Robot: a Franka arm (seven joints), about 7 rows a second.
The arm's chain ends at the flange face. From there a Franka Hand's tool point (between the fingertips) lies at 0.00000 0.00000 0.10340 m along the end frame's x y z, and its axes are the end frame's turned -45 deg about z.
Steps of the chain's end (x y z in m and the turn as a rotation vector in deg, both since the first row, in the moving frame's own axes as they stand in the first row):
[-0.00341 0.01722 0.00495 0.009 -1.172 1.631]
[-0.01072 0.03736 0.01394 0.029 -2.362 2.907]
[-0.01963 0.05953 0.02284 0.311 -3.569 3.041]
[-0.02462 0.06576 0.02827 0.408 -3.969 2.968]
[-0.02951 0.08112 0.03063 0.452 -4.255 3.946]
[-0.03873 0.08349 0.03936 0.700 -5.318 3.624]
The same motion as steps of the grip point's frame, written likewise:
[-0.01605 0.00824 0.00493 0.835 -0.822 1.631]
[-0.03690 0.01571 0.01385 1.691 -1.650 2.907]
[-0.06000 0.02316 0.02264 2.744 -2.304 3.041]
[-0.06830 0.02339 0.02802 3.095 -2.518 2.968]
[-0.08287 0.03033 0.03034 3.328 -2.689 3.946]
[-0.09206 0.02380 0.03891 4.255 -3.265 3.624]

